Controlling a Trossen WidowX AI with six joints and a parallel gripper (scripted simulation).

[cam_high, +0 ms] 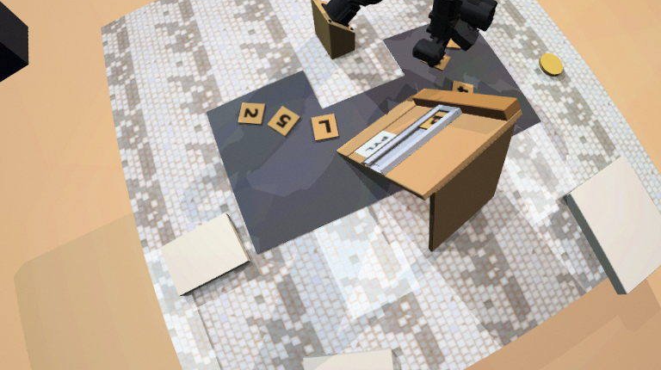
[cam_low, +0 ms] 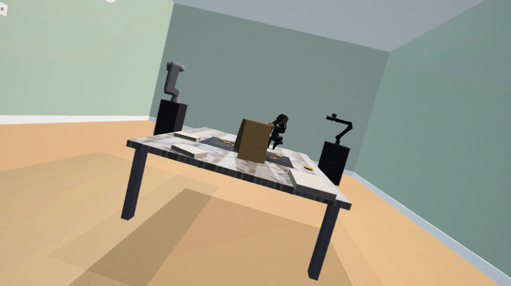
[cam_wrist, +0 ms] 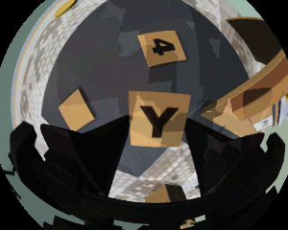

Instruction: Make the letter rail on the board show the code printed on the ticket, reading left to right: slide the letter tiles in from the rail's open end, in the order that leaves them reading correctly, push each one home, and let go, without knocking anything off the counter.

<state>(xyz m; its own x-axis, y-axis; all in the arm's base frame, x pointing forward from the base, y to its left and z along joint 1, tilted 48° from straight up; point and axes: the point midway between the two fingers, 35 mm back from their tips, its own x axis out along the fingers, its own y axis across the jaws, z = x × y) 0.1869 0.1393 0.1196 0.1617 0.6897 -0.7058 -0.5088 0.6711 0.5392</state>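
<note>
Now: gripper tip 170 mm short of the P tile, 140 mm to the left of it and 110 mm below it. Round my gripper tip: Y tile (right at my gripper tip); then 4 tile (90 mm ahead, 50 mm below, 40 mm to the left); then blank tile (100 mm to the left, 70 mm behind, 50 mm below).
</note>
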